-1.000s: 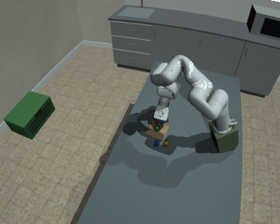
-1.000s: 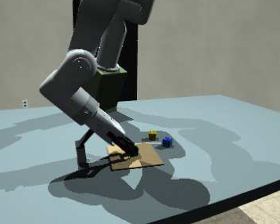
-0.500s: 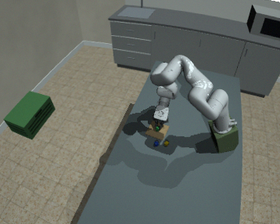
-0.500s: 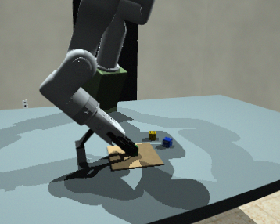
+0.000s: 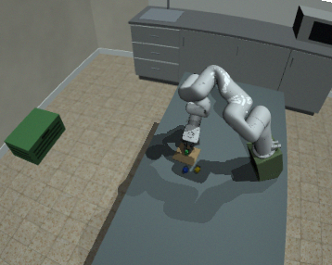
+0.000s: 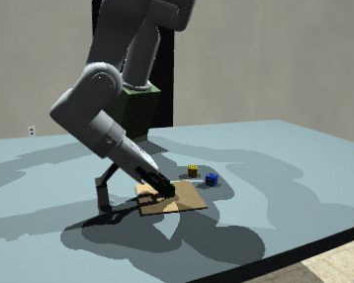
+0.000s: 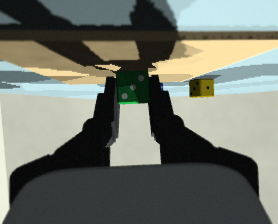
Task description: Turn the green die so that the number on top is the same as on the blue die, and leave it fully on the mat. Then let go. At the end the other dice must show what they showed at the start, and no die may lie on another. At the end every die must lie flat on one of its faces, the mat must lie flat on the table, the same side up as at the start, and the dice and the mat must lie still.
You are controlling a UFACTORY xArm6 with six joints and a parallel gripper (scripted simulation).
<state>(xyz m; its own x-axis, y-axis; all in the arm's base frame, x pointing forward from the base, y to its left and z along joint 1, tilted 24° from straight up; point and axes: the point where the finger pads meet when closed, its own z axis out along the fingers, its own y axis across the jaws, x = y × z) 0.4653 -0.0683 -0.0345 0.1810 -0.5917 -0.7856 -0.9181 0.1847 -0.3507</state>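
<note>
The green die lies 2 cm to the left of my hand and 2 cm below it. Also, from my hand: yellow die: 13 cm to the left, 8 cm behind, 2 cm below; tan mat: 3 cm below, 2 cm to the left; blue die: 14 cm to the left, 2 cm below, 1 cm behind.
</note>
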